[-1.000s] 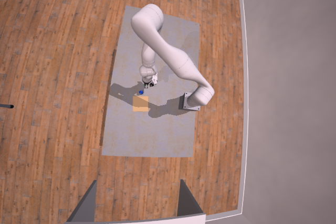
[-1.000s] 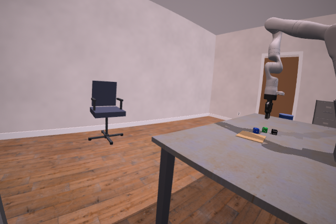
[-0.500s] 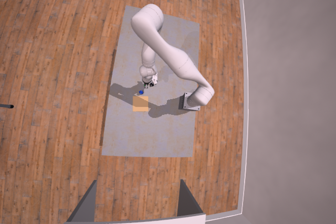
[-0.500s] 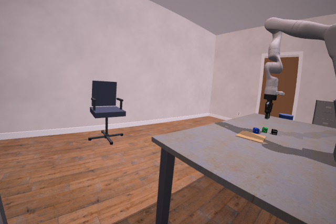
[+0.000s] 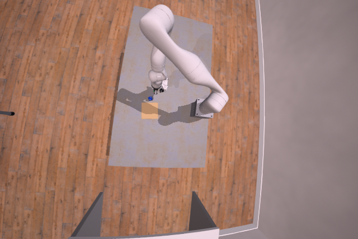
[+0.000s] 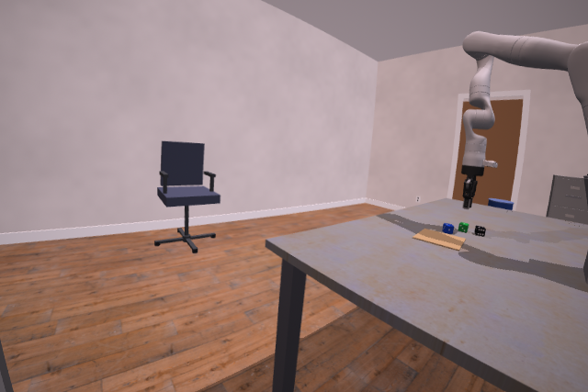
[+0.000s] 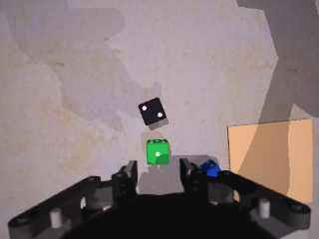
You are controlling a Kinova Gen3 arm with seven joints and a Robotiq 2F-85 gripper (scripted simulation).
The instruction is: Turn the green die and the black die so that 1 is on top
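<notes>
My hand is 90 mm above the green die. Round my hand: black die (50 mm behind, 20 mm to the right, 90 mm below); then blue die (20 mm ahead, 80 mm to the left, 90 mm below); then tan mat (180 mm to the left, 100 mm below).
</notes>
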